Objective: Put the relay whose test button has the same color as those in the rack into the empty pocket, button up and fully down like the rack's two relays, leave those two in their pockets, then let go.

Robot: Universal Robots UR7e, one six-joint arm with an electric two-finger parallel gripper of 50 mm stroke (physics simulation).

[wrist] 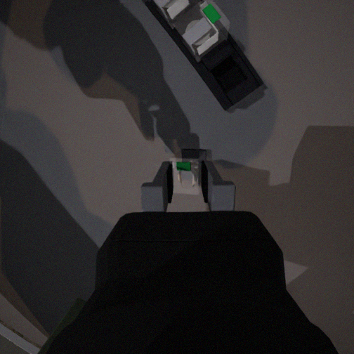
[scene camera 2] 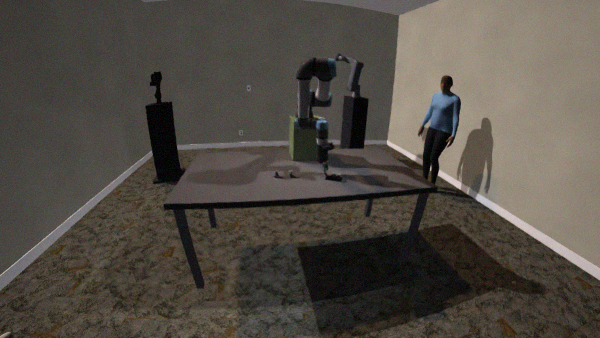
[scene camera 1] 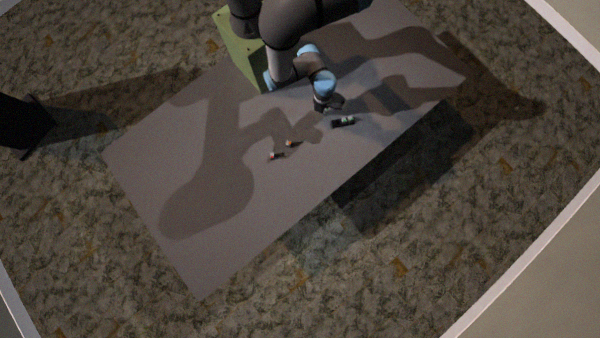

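A clear-cased relay with a green test button is between the fingers of my gripper, which is shut on it. The relay is upright, button up; whether it touches the table is hard to tell. The black rack lies close by, at an angle to the fingers. Two relays with green buttons sit in it; the nearer one shows whole, the other is cut by the wrist view's edge. The empty pocket is at the rack end nearer my gripper.
A relay with an orange button and one with a red button stand apart on the table. The green robot base is at the table's back edge. A person stands beyond the table.
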